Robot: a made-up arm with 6 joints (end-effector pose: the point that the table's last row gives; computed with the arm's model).
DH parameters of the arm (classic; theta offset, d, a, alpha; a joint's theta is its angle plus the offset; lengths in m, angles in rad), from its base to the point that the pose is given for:
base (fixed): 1.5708 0.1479 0 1.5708
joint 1: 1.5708 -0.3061 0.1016 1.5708
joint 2: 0 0.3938 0.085 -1.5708
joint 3: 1.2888 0 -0.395 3.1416
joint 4: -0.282 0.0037 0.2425 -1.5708
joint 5: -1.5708 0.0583 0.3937 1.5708
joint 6: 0 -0.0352 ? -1.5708
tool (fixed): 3.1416 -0.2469 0 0
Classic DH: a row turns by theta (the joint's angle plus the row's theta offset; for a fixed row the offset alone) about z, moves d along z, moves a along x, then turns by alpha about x.
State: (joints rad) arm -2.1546 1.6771 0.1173 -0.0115 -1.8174 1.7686
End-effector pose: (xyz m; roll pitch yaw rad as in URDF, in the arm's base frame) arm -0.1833 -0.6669 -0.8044 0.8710 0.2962 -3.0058
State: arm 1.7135 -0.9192 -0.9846 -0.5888 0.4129 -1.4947
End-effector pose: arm -0.3090 0.0153 0.3888 1.8408 -0.3280 -2.3721
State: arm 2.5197 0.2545 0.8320 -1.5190 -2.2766 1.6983
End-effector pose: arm 0.1817 -0.6667 0.0857 0.9323 0.2167 -1.2877
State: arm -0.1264 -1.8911 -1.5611 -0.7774 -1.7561 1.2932
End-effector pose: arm 0.2334 0.5587 0.4404 1.9659 -0.2172 -1.0546
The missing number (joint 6, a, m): -0.0412
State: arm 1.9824 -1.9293 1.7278 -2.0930 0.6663 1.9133
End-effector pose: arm -0.8995 0.1752 1.3433 -2.7252 0.1750 2.3845
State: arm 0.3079 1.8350 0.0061 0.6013 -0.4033 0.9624
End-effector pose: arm -0.2519 0.4384 0.9702 -3.1394 0.5722 -2.4965
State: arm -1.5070 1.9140 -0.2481 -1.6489 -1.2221 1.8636
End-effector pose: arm 0.0102 0.3050 -0.5388 -2.3965 1.3909 0.7378
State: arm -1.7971 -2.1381 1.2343 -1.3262 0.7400 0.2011
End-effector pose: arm -0.3854 -0.5353 -0.9392 0.9851 -0.3664 2.6790
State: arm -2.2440 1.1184 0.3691 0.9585 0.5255 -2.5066
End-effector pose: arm 0.1186 0.0655 -0.6717 -1.0669 0.6205 1.1384
